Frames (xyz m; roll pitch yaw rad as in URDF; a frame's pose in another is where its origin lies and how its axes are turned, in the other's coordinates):
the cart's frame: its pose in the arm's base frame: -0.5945 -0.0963 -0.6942 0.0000 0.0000 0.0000
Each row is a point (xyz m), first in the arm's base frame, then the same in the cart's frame.
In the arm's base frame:
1: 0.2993 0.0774 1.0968
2: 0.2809 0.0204 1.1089
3: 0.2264 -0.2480 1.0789
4: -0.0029 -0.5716 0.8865
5: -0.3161 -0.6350 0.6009
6: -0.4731 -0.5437 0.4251
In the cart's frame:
1: 0.8938 0.1737 1.7910
2: 0.8754 0.1167 1.8031
3: 0.8209 -0.1517 1.7731
4: 0.5916 -0.4753 1.5807
5: 0.2784 -0.5387 1.2951
6: 0.1214 -0.4474 1.1193

